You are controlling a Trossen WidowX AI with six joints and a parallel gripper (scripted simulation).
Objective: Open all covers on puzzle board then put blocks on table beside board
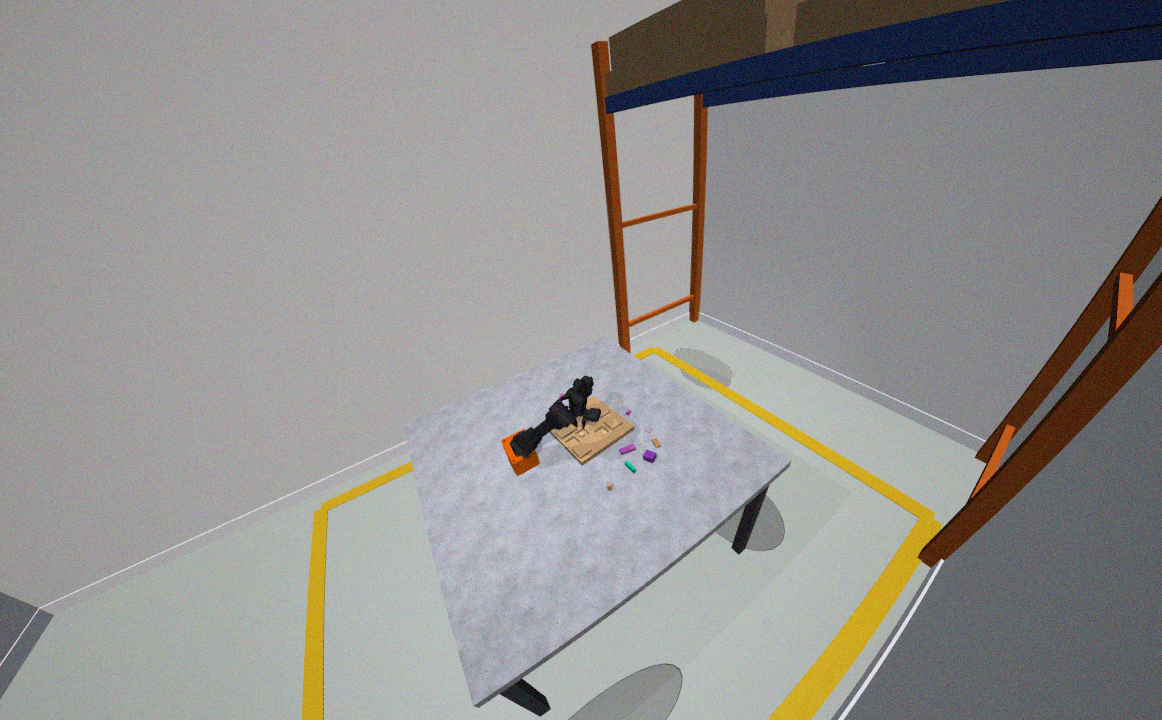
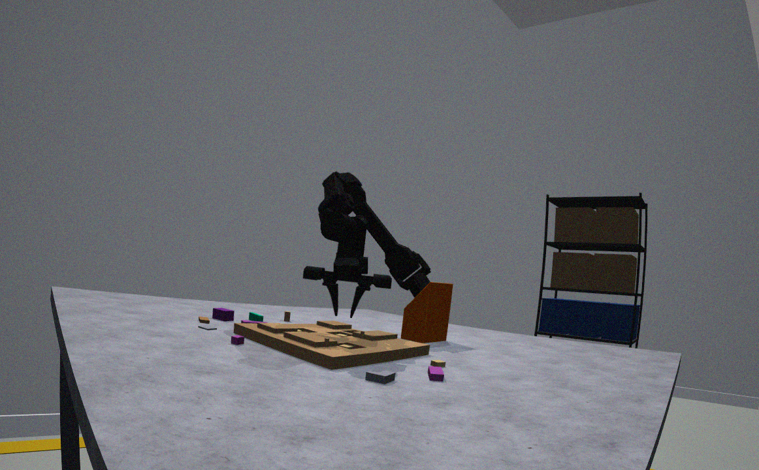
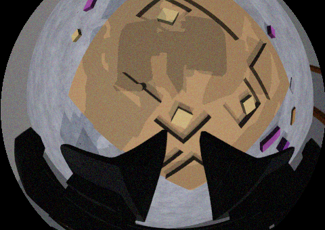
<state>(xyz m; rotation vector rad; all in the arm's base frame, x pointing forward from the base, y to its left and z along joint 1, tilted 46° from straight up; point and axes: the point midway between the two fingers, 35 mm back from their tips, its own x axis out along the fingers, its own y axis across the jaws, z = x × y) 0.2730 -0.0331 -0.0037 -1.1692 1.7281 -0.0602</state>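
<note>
The tan puzzle board is 5 cm ahead of my gripper tip and 4 cm below it.
</note>
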